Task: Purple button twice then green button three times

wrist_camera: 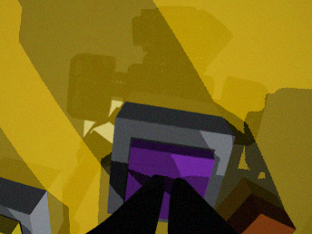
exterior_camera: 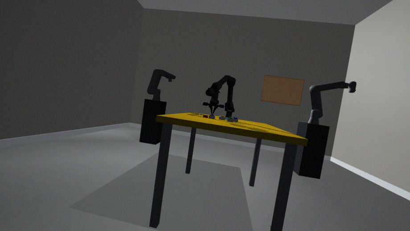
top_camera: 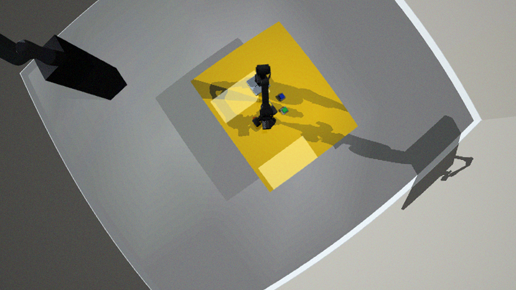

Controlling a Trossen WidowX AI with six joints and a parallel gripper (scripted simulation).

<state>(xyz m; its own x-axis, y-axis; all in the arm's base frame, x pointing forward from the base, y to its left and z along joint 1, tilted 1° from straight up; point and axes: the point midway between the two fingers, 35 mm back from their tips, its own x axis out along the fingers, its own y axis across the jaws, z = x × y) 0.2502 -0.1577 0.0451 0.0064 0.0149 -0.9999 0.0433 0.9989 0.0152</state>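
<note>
The purple button is 10 mm below my gripper tip. Round my gripper tip: blue button: 210 mm to the left, 50 mm behind; then orange block: 60 mm to the right, 40 mm behind, 20 mm below; then green button: 160 mm to the left, 50 mm ahead.
</note>
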